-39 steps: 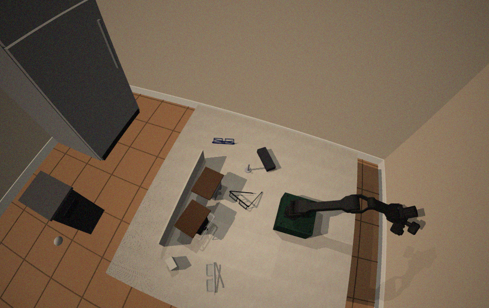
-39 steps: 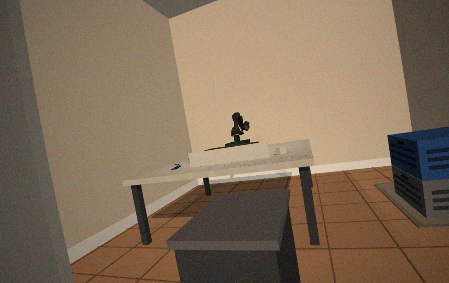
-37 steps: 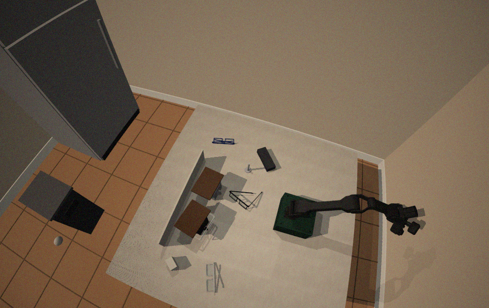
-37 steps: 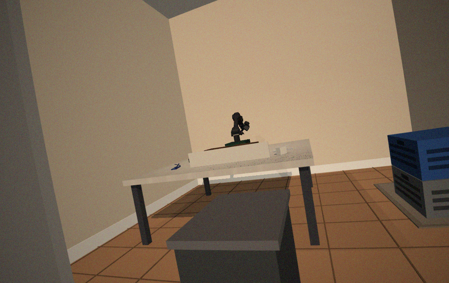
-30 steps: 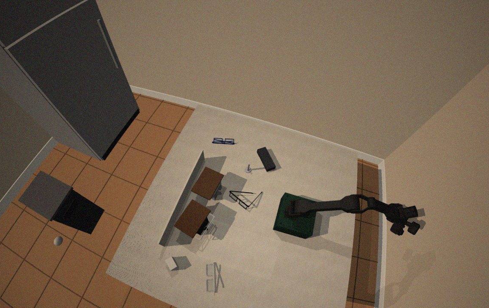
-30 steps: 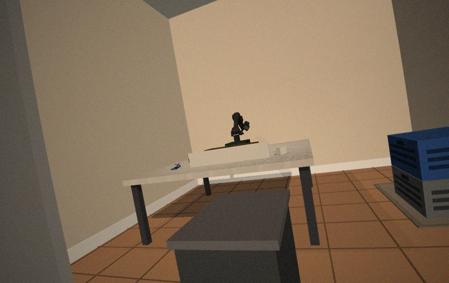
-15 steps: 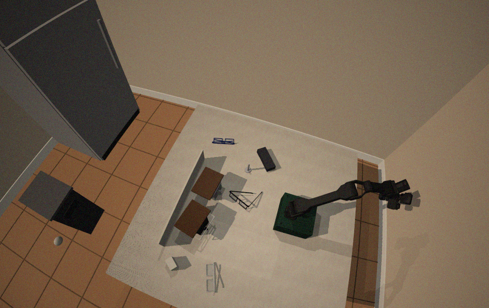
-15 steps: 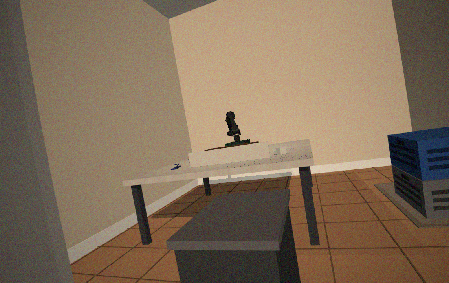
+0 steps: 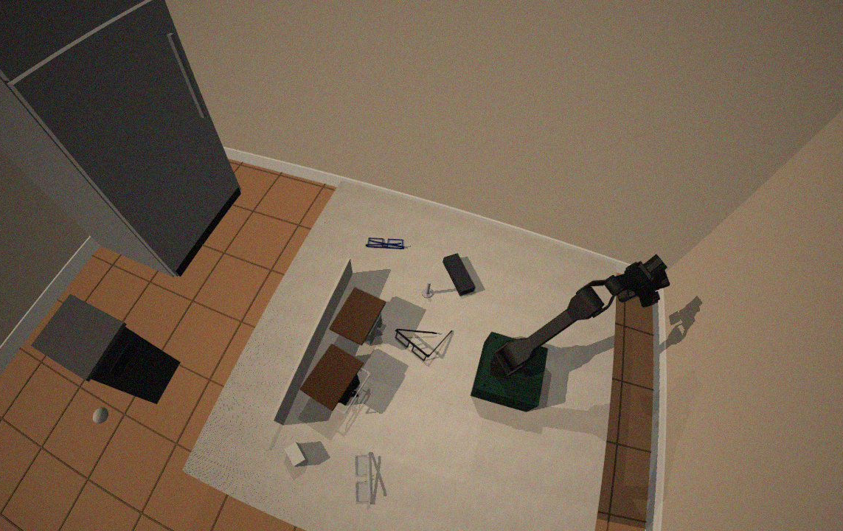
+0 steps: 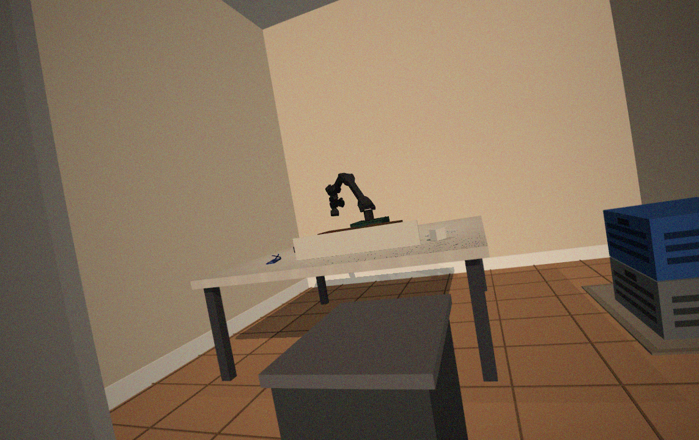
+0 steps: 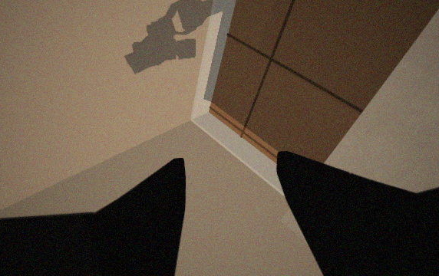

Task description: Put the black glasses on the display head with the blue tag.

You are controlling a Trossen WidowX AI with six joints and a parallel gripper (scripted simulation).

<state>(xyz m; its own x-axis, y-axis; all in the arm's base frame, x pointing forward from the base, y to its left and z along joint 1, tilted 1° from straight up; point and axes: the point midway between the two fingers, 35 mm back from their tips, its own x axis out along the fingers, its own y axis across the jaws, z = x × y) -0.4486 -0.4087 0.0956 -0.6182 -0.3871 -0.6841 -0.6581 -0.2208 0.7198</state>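
My gripper tip is 78 cm short of the small grey stand, 19 cm to the right of it and 16 cm above it. Also, from my gripper tip: white backboard 107 cm ahead, 51 cm to the left, 13 cm below; white cube 98 cm ahead, 88 cm to the left, 15 cm below; dark case 69 cm ahead, 16 cm below, 8 cm to the left.
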